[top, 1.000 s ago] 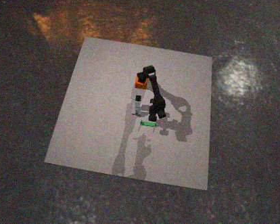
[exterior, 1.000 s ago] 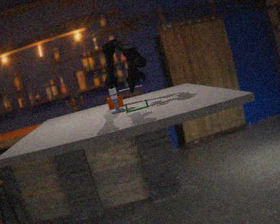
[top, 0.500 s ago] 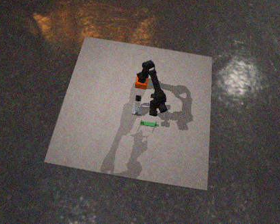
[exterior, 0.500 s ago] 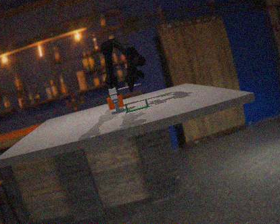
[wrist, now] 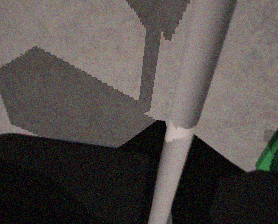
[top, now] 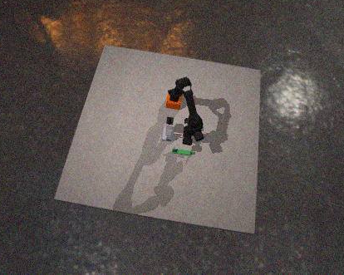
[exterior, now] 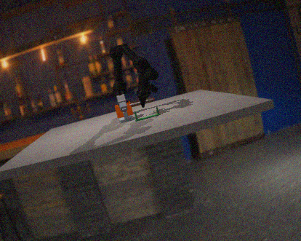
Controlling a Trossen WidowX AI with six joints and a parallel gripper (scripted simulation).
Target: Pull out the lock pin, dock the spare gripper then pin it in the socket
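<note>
The mount lies 10 mm ahead of my gripper tip and 110 mm to the right of it. The rest, counted from my gripper tip: green pin cradle: 100 mm ahead, 20 mm to the left, 30 mm below; then spare gripper: 10 mm behind, 110 mm to the right, 70 mm above.
</note>
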